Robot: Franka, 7 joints.
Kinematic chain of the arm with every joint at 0, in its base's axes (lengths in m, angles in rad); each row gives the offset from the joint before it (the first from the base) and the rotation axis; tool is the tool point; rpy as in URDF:
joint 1: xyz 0 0 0.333 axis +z
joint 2: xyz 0 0 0 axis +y
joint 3: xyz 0 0 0.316 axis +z
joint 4: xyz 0.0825 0 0 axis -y
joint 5: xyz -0.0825 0 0.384 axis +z
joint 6: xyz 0 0 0 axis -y
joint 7: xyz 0.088 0 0 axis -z
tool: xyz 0 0 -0.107 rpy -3.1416 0 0
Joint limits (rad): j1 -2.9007..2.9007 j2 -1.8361..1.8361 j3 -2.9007..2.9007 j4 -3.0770..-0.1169 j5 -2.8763..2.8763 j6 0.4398..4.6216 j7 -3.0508..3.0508
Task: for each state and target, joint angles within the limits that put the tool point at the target. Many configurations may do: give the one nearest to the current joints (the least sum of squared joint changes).
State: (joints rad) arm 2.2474 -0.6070 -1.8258 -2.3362 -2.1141 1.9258 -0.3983
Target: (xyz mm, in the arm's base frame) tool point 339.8 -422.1 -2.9
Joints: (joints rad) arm 1.7510 -1.0276 -2.5778 -1.9753 -2.1295 1.8511 -0.3983
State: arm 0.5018 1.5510 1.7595 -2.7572 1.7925 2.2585 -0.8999
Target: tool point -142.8 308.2 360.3
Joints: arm -0.0830 1.5333 1.6115 -2.8901 1.7786 2.2938 -0.8999
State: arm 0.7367 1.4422 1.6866 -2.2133 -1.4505 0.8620 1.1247
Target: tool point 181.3 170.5 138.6
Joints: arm 0.0028 0.9713 0.9882 -2.6382 -1.2883 0.5587 1.1247
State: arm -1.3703 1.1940 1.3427 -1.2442 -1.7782 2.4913 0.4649
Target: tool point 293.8 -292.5 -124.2
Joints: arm -1.6556 1.3789 0.5916 -2.0037 -1.7484 2.3423 0.4649
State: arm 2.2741 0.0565 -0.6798 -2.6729 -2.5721 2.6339 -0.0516
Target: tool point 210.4 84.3 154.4
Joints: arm 1.8744 0.2846 -1.3811 -2.8760 -2.7864 2.9547 -0.0516
